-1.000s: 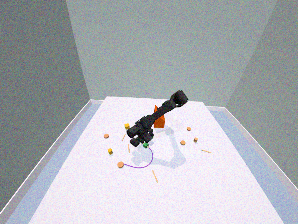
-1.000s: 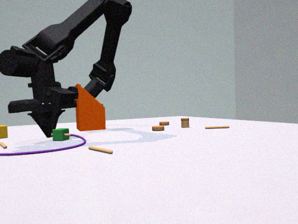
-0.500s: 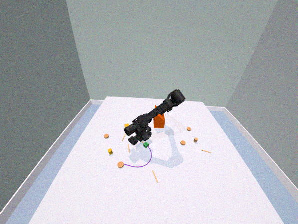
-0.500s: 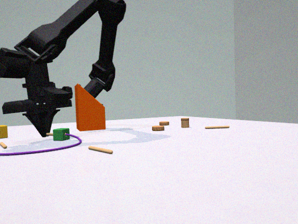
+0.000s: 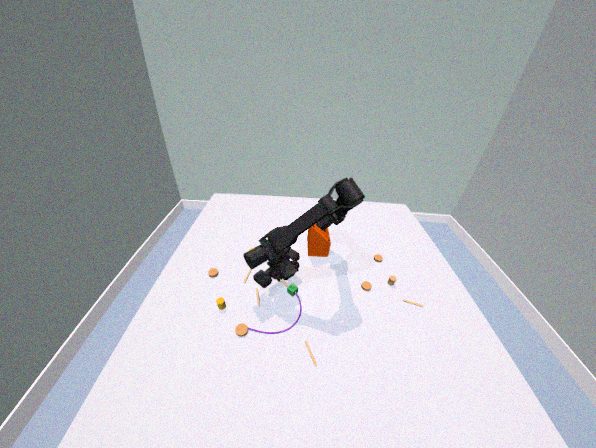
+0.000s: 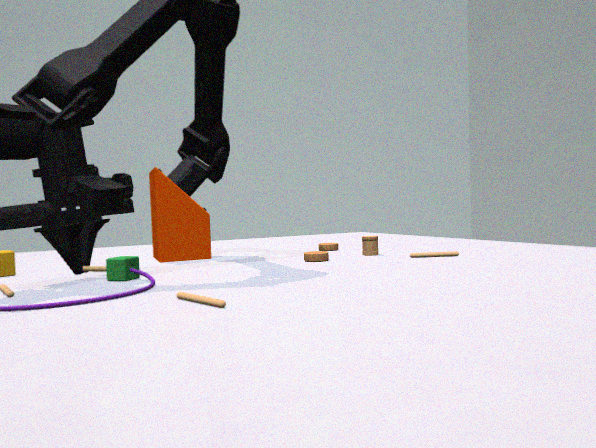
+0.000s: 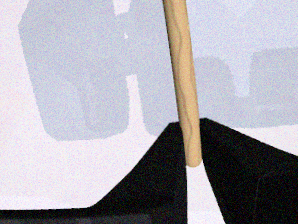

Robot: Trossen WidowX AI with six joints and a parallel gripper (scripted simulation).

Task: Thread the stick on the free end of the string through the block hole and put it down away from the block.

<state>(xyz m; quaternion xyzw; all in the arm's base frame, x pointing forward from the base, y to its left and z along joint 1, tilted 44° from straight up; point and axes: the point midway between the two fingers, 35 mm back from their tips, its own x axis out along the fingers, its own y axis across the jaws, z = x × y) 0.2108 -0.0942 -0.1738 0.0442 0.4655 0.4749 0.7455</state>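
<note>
The green block lies 50 mm ahead of my gripper tip, 50 mm to the left of it and 10 mm above it. The rest, counted from my gripper tip: yellow cylinder (100 mm ahead, 210 mm to the right, 10 mm above); yellow cube (140 mm behind, 100 mm to the right, 10 mm above); thin wooden stick (30 mm ahead, 30 mm to the left, 10 mm above).
</note>
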